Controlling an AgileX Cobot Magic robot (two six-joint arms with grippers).
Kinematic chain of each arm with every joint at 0, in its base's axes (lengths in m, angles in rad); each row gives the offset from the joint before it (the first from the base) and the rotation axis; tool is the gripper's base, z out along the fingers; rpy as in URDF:
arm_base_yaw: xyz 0 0 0.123 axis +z
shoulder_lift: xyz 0 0 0 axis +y
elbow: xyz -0.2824 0 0.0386 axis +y
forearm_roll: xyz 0.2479 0 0.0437 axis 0.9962 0 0.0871
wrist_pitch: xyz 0 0 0 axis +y
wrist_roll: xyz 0.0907 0 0.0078 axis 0.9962 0 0.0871
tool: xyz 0 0 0 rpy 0 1.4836 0
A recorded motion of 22 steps. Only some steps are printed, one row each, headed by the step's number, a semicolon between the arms.
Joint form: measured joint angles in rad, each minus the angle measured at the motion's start. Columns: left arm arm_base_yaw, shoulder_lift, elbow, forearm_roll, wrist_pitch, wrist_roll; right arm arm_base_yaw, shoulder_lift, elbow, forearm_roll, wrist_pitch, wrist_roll.
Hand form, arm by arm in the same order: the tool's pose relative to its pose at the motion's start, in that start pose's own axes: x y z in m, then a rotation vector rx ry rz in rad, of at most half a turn. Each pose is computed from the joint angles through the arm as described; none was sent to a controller.
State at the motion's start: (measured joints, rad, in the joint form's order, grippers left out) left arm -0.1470 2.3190 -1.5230 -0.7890 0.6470 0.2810; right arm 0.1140 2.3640 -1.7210 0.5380 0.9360 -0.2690
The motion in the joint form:
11: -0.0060 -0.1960 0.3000 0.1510 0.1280 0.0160; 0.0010 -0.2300 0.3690 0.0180 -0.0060 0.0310
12: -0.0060 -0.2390 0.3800 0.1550 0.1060 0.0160; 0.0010 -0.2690 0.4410 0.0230 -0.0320 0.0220
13: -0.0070 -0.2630 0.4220 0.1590 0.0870 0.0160; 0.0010 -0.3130 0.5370 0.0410 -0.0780 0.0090
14: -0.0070 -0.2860 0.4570 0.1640 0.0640 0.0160; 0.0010 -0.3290 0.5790 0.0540 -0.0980 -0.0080
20: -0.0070 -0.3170 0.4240 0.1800 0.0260 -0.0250; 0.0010 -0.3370 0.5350 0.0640 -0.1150 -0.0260
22: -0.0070 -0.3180 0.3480 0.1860 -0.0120 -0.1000; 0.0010 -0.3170 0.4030 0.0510 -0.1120 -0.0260
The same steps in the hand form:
11: 0.0701 0.0091 -0.0364 -0.0847 0.2435 0.0912; 0.0707 0.0078 -0.0250 -0.0006 0.1167 0.0988
12: 0.0856 0.0138 -0.0428 -0.1022 0.2551 0.0803; 0.0844 0.0073 -0.0271 0.0056 0.1206 0.1064
13: 0.0933 0.0160 -0.0462 -0.1139 0.2537 0.0785; 0.1026 0.0055 -0.0271 0.0113 0.1196 0.1262
14: 0.0989 0.0179 -0.0500 -0.1256 0.2431 0.0797; 0.1110 0.0046 -0.0261 0.0107 0.1211 0.1286
20: 0.0843 0.0087 -0.0611 -0.1292 0.1509 0.0811; 0.0972 0.0095 -0.0349 0.0038 0.0555 0.0960
22: 0.0610 -0.0029 -0.0687 -0.1194 0.0429 0.0438; 0.0654 0.0179 -0.0498 0.0012 -0.0401 0.0410

